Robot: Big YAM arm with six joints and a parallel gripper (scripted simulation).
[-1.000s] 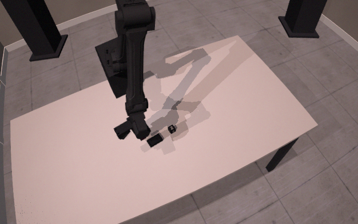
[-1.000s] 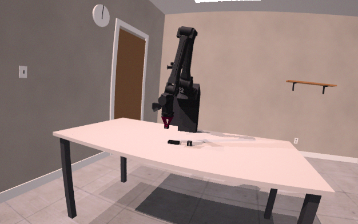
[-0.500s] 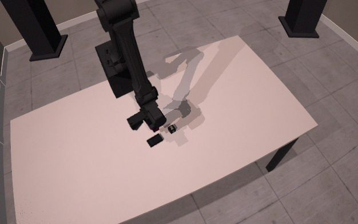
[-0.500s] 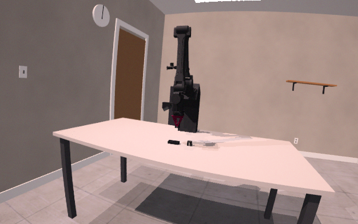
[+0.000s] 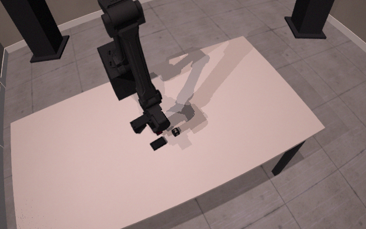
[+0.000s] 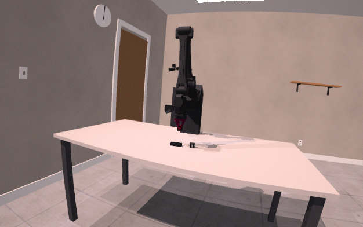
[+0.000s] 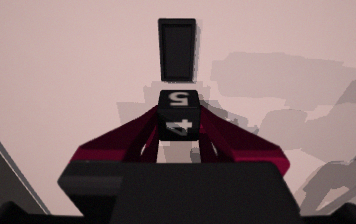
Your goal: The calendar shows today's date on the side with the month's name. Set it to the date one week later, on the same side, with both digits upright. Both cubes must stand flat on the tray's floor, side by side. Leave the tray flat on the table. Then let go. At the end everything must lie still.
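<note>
Now: the black tray 10 mm ahead of my hand, 10 mm to the right of it and 110 mm below it. Round my hand: black calendar block right at my hand.
</note>
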